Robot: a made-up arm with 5 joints.
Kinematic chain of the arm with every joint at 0, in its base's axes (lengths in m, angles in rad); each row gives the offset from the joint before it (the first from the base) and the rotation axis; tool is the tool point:
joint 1: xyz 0 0 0.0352 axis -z
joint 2: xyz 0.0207 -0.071 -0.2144 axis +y
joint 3: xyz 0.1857 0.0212 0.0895 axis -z
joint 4: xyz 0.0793 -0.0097 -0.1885 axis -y
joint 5: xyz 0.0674 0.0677 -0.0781 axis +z
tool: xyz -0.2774 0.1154 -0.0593
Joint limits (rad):
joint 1: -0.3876..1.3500
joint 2: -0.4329..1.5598
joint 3: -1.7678..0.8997
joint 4: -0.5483..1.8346
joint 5: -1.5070..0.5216
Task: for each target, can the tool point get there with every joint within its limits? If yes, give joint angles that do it. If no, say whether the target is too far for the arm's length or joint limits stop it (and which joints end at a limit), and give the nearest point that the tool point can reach.
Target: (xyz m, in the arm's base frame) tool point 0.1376 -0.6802 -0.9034
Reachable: no: too far | nearest point 0.0924 -0.4569 -0.6583 | short by 0.335 m
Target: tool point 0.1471 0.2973 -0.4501
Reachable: yes | joints 0.0769 0.2570 -0.2329 -0.1308 -0.9657
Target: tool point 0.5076 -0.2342 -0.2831
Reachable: yes | joints 0.7028 -0.2797 0.2499 1.6298 -0.3570
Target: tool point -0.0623 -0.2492 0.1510
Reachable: no: joint limits stop it (at a limit: joint 1, joint 2, joint 3, joint 4) | nearest point -0.1260 -0.1872 -0.0297 | short by 0.201 m
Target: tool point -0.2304 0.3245 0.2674
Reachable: no: joint limits stop it (at a limit: joint 2, joint 3, joint 5) | nearest point -0.1537 0.2164 0.0091 | short by 0.290 m
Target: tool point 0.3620 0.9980 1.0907
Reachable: no: too far | nearest point 0.3110 0.3459 0.1033 | short by 1.184 m
